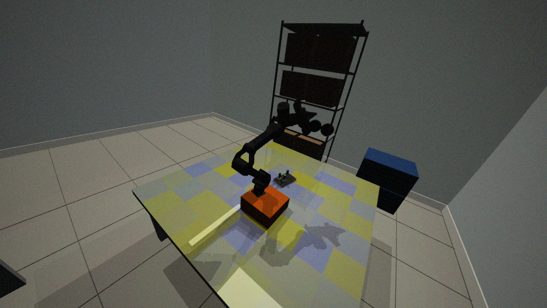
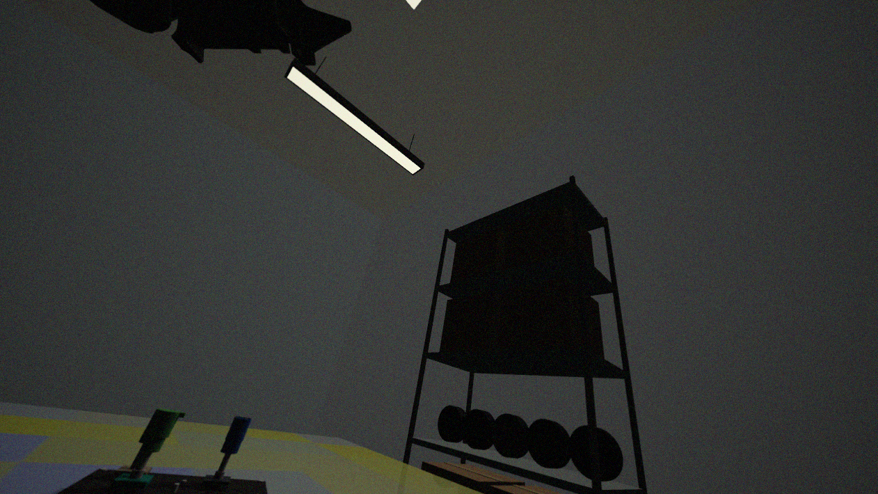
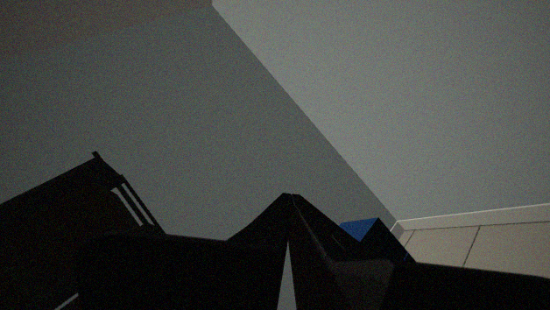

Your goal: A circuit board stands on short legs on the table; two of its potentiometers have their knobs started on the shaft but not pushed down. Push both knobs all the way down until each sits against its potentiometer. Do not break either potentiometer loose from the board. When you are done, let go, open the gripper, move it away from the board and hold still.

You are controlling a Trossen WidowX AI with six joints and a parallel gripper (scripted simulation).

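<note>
Right now my gripper tip is 20 mm short of the green knob, 140 mm to the right of it and 510 mm above it. Round my gripper tip: blue knob: 90 mm ahead, 160 mm to the left, 510 mm below.
</note>
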